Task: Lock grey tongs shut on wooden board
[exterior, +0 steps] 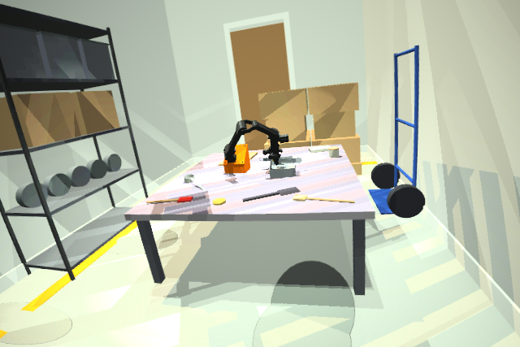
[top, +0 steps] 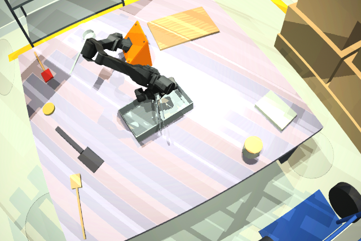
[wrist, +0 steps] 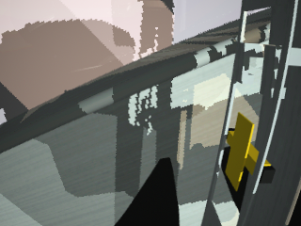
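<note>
Now: the grey roasting tin 4 cm ahead of my gripper tip and 3 cm to the right of it. Also, from my gripper tip: yellow mark (2 cm behind, 1 cm to the left, 4 cm above); black spatula (6 cm ahead, 44 cm to the right, 3 cm below); wooden board (41 cm behind, 32 cm to the left, 2 cm below).
</note>
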